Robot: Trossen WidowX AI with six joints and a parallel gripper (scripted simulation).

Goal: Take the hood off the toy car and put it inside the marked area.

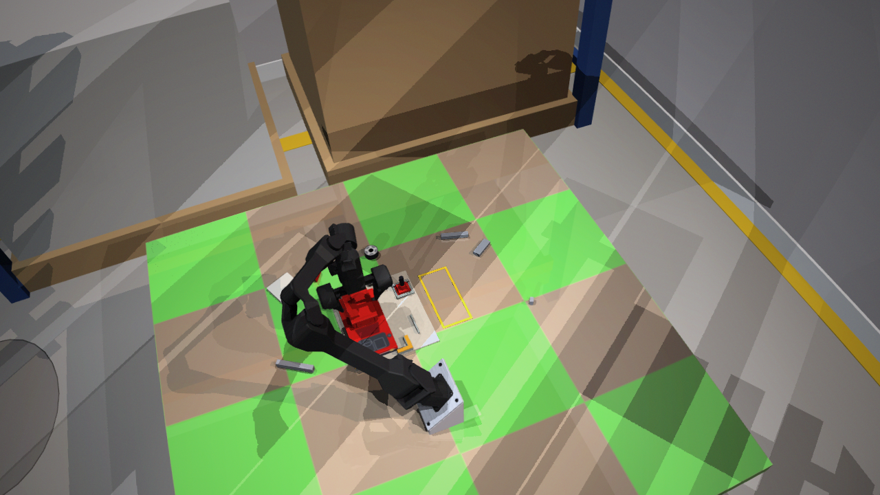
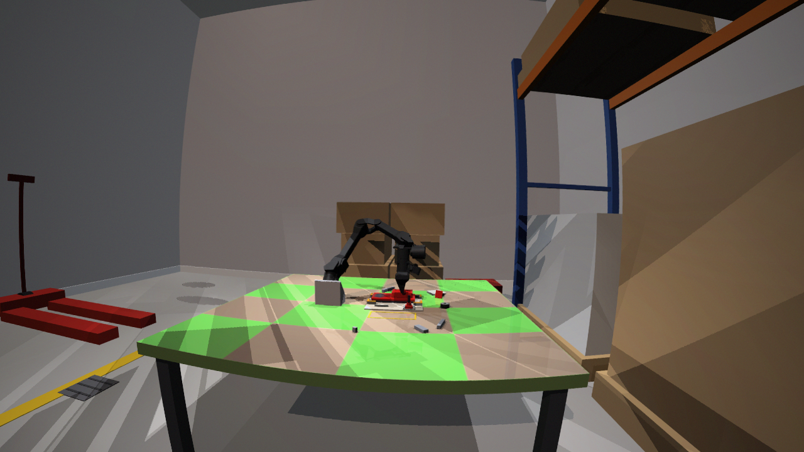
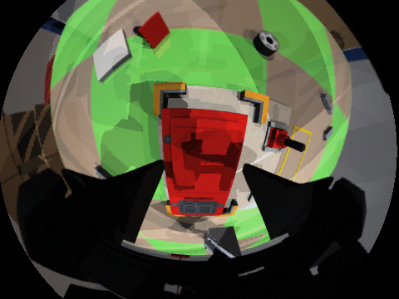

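My gripper tip is now 10 mm above the red hood. Also, from my gripper tip: white tile (190 mm ahead, 160 mm to the left, 40 mm below).
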